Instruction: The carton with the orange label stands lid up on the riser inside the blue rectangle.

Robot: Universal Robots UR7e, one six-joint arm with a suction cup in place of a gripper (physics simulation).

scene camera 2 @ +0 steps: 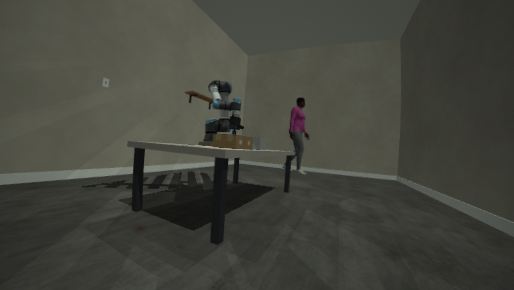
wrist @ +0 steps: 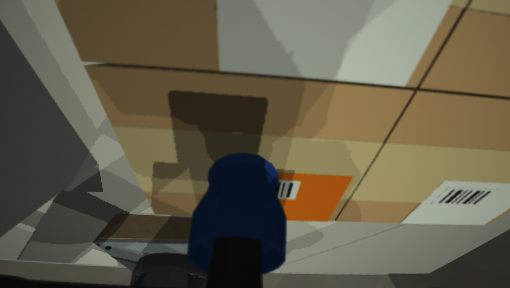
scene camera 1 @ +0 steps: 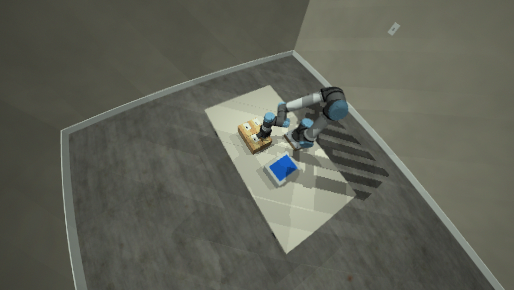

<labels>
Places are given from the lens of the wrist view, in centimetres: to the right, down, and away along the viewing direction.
my suction cup [wrist: 241, 200]: 0, 2, 4
riser with blue rectangle [wrist: 49, 155]: -23, 1, 16
The marked spots on the riser with blue rectangle and my suction cup are 26 cm apart.
</labels>
